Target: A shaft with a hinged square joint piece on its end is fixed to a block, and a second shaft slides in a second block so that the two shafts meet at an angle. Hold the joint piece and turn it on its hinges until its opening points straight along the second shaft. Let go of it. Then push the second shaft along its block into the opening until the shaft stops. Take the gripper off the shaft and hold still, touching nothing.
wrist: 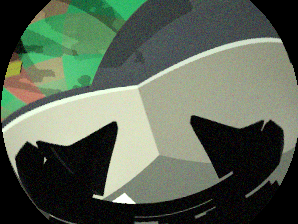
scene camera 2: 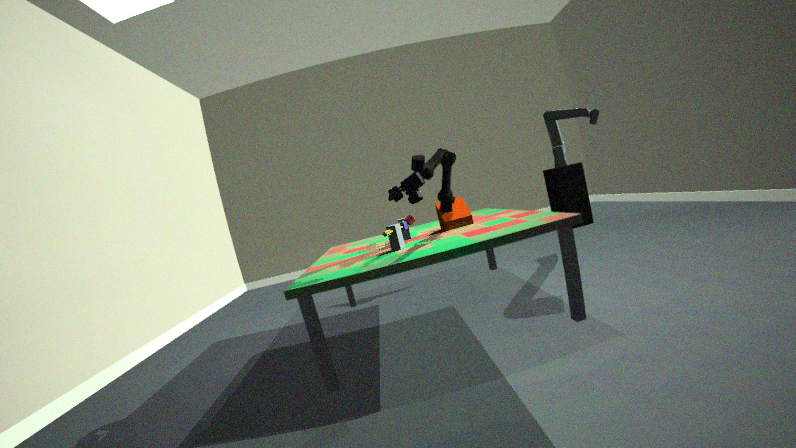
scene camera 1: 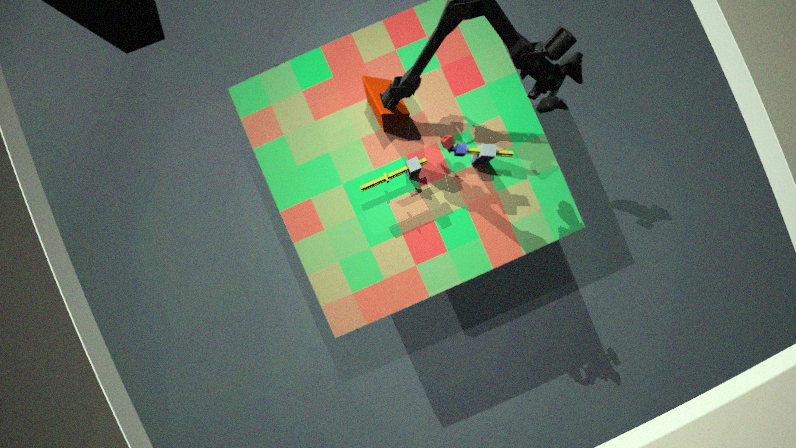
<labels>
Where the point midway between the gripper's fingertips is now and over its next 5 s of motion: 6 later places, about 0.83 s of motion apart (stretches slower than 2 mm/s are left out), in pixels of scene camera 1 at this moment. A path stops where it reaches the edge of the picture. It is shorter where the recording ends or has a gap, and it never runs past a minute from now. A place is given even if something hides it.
My gripper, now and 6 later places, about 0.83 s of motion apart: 573,96; 541,129; 504,145; 470,143; 446,128; 439,113; 437,120
</labels>
